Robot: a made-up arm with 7 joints. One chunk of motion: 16 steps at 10 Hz.
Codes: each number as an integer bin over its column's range. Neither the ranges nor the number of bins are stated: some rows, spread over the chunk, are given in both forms.
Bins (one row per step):
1: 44 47 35 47 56 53
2: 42 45 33 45 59 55
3: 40 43 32 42 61 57
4: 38 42 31 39 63 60
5: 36 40 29 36 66 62
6: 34 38 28 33 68 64
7: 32 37 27 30 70 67
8: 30 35 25 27 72 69
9: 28 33 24 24 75 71
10: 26 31 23 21 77 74
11: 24 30 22 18 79 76
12: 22 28 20 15 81 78
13: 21 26 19 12 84 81
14: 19 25 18 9 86 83
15: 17 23 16 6 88 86
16: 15 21 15 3 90 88
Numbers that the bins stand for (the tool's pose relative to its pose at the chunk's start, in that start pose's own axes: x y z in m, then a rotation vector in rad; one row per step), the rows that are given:
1: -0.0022 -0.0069 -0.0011 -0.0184 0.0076 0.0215
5: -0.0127 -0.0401 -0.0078 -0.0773 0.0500 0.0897
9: -0.0232 -0.0733 -0.0133 -0.1415 0.0882 0.1579
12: -0.0311 -0.0971 -0.0178 -0.1897 0.1136 0.2109
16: -0.0403 -0.1303 -0.0233 -0.2539 0.1518 0.2867
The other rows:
2: -0.0048 -0.0164 -0.0033 -0.0291 0.0203 0.0367
3: -0.0075 -0.0259 -0.0044 -0.0452 0.0288 0.0518
4: -0.0101 -0.0306 -0.0056 -0.0612 0.0373 0.0745
6: -0.0154 -0.0496 -0.0089 -0.0933 0.0585 0.1048
7: -0.0180 -0.0543 -0.0100 -0.1094 0.0670 0.1276
8: -0.0206 -0.0638 -0.0122 -0.1255 0.0755 0.1427
10: -0.0259 -0.0828 -0.0144 -0.1576 0.0967 0.1806
11: -0.0285 -0.0876 -0.0156 -0.1736 0.1052 0.1958
13: -0.0324 -0.1066 -0.0189 -0.2058 0.1264 0.2336
14: -0.0351 -0.1113 -0.0200 -0.2218 0.1348 0.2488
15: -0.0377 -0.1208 -0.0222 -0.2379 0.1433 0.2715

